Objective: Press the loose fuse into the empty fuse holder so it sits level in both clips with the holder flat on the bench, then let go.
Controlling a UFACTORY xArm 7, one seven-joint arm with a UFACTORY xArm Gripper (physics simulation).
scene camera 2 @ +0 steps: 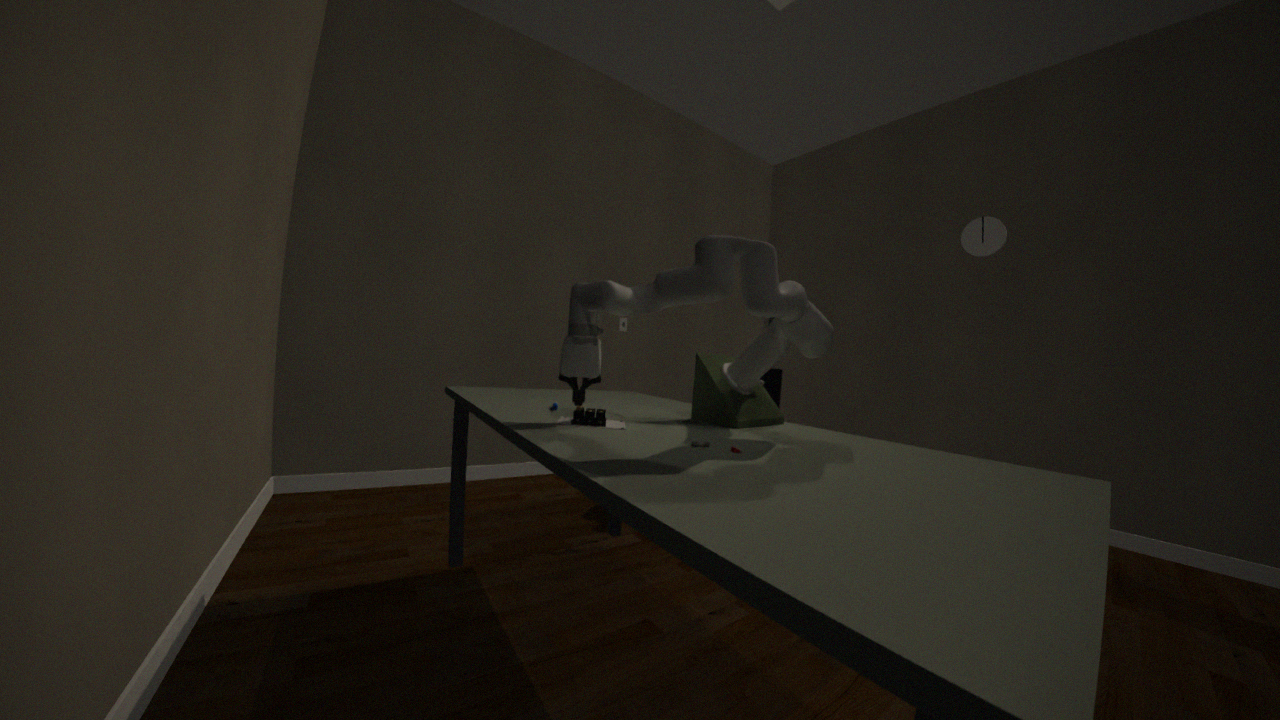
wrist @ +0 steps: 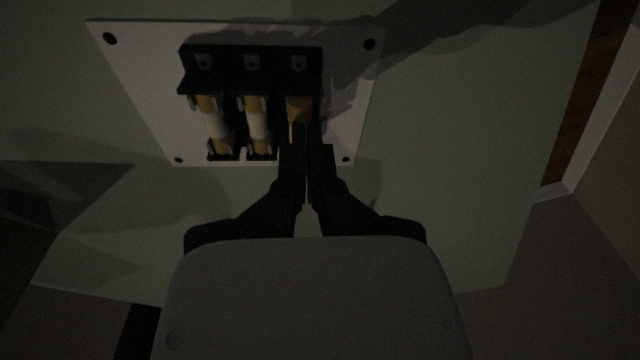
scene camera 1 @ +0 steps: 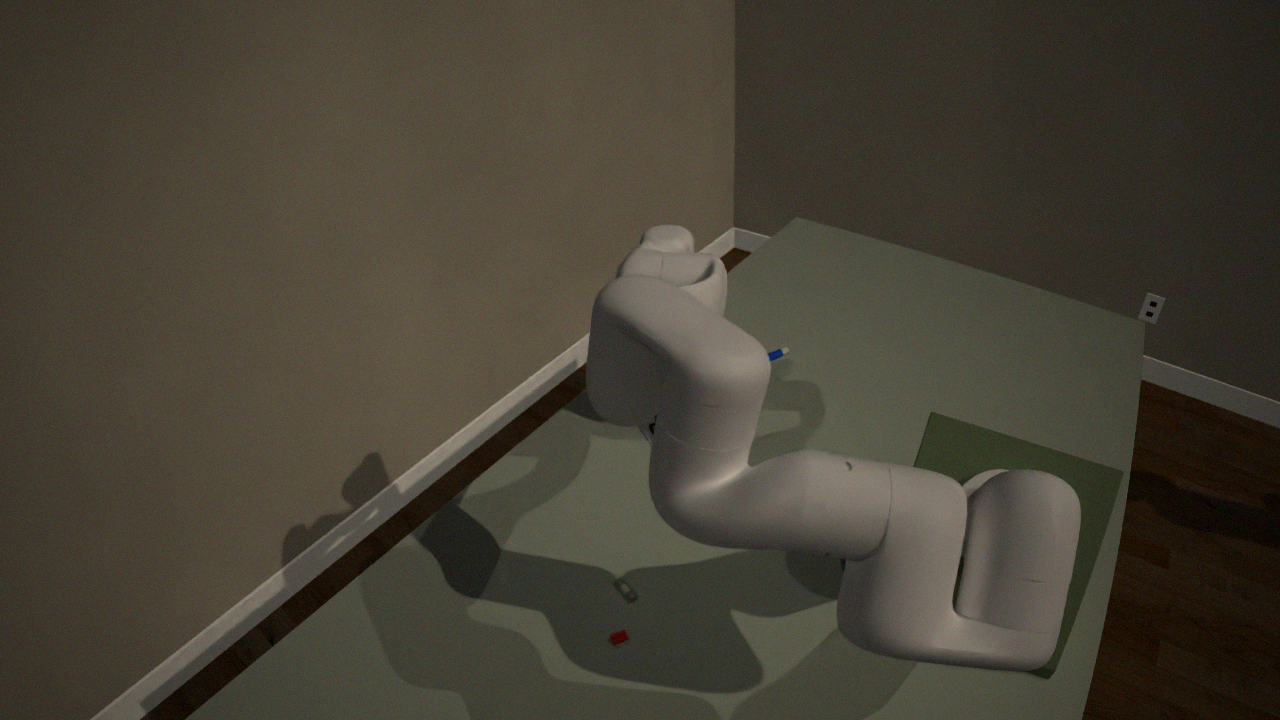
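Seen in the pictures: gripper, fingertip midpoint: (scene camera 2: 578, 405) (wrist: 305, 139); arm's base, origin of the base link: (scene camera 2: 736, 379).
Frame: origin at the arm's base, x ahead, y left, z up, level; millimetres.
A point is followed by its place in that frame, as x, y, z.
Observation:
The black fuse holder (scene camera 2: 588, 418) {516, 34, -115} (wrist: 252, 75) {515, 35, -114} lies on a white plate (wrist: 145, 100) {428, 44, -131} on the bench. In the wrist view two fuses, the left one (wrist: 216, 125) {480, 21, -102} and the middle one (wrist: 257, 122) {504, 12, -101}, sit in their clips. The third fuse (wrist: 299, 109) {537, 19, -88} is in the right-hand bay; its upper brass cap shows, and the rest is mostly hidden behind the fingers. Whether it is level in both clips cannot be seen. My gripper (scene camera 2: 579, 402) {531, -3, -88} (wrist: 305, 139) {531, -3, -88} is shut and empty, its tips over that fuse, at or close to it. The arm hides most of the holder in scene camera 1.
A blue piece with a pale end (scene camera 1: 776, 354) {497, -267, -122} (scene camera 2: 554, 407) {523, -212, -124} lies beyond the plate. A small grey part (scene camera 1: 625, 589) {366, 291, -124} (scene camera 2: 699, 444) {373, 292, -128} and a red part (scene camera 1: 619, 637) {324, 349, -128} (scene camera 2: 735, 449) {332, 356, -126} lie on the bench nearer the arm's base side. A green block (scene camera 1: 1065, 456) {-44, -78, 73} (scene camera 2: 716, 398) {118, 44, -58} is by the base.

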